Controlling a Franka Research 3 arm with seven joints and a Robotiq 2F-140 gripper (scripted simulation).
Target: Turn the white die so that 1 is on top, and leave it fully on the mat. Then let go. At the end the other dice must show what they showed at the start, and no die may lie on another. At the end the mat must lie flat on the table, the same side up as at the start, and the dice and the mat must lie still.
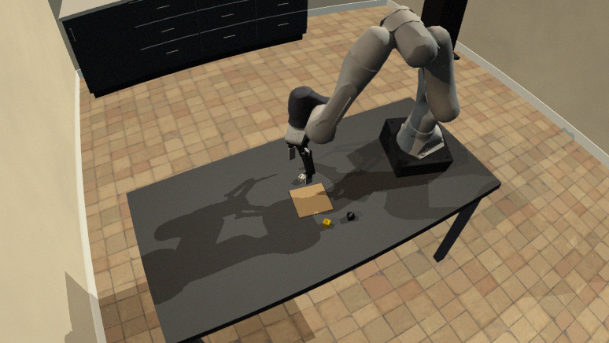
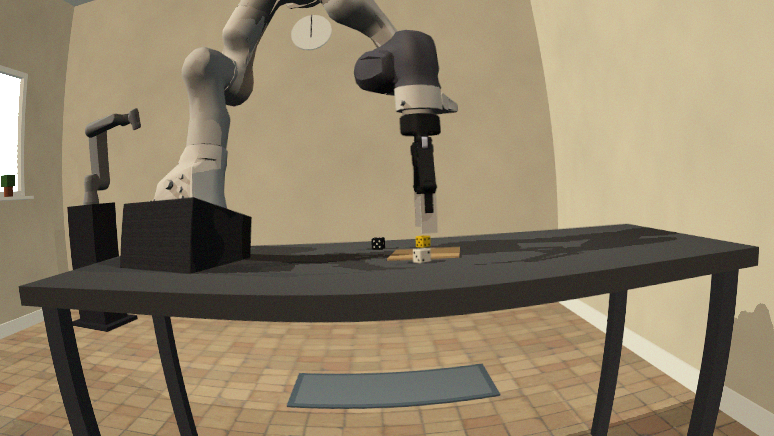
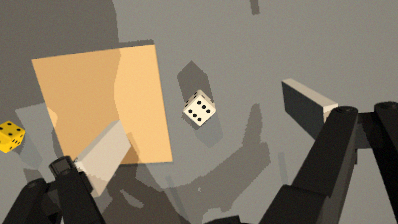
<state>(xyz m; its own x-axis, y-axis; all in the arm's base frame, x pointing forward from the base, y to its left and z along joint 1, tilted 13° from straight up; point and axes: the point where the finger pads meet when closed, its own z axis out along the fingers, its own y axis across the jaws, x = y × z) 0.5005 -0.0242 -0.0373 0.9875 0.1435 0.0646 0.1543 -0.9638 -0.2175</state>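
The white die is 6 cm below my hand and 1 cm behind it. The rest, counted from my hand: tan mat 11 cm to the left, 7 cm below, 1 cm behind; yellow die 25 cm to the left, 6 cm below, 3 cm behind; black die 24 cm to the left, 13 cm behind, 6 cm below.
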